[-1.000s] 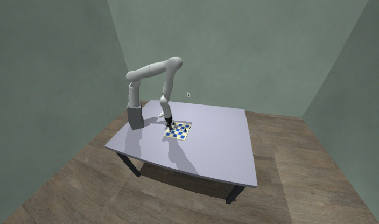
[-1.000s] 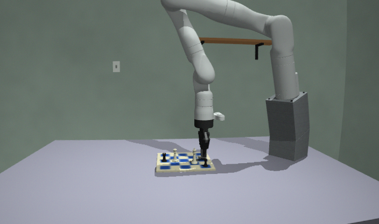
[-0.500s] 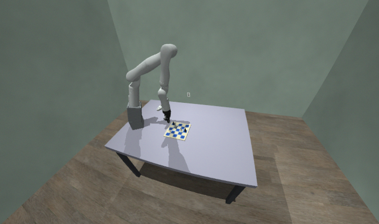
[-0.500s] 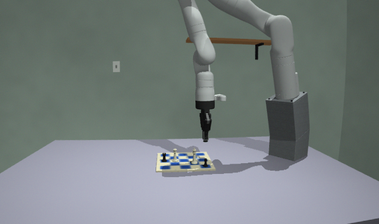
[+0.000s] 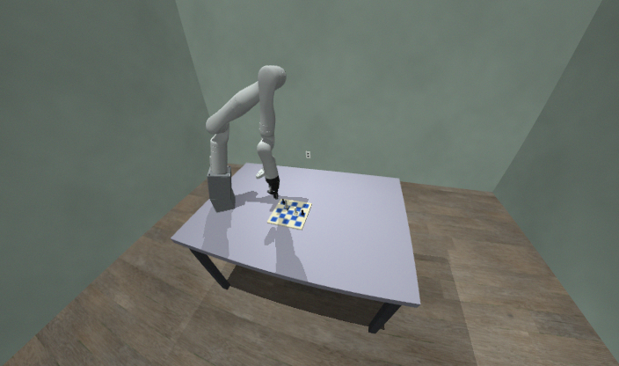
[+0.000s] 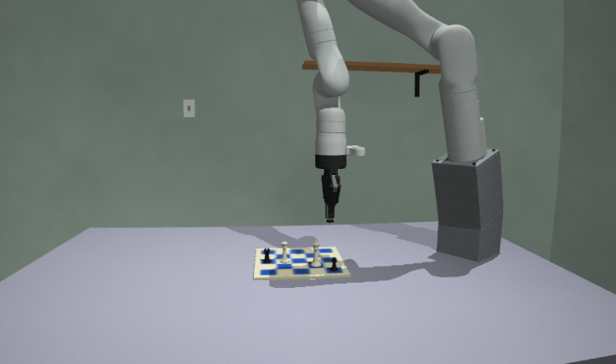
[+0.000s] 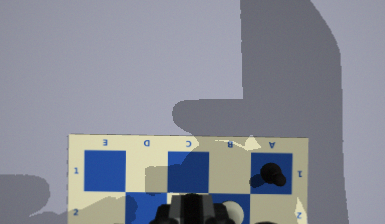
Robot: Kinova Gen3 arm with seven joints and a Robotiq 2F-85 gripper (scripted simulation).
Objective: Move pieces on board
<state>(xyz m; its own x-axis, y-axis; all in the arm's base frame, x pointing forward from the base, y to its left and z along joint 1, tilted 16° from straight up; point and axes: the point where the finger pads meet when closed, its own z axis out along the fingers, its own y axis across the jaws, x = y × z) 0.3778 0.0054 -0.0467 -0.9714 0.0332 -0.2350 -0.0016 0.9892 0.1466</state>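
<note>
Right now my hand is 40 mm short of the white king, 30 mm to the right of it and 90 mm above it. From my hand the other things lie so: black rook (160 mm ahead, 110 mm below); cream chessboard (80 mm ahead, 10 mm to the right, 130 mm below).
</note>
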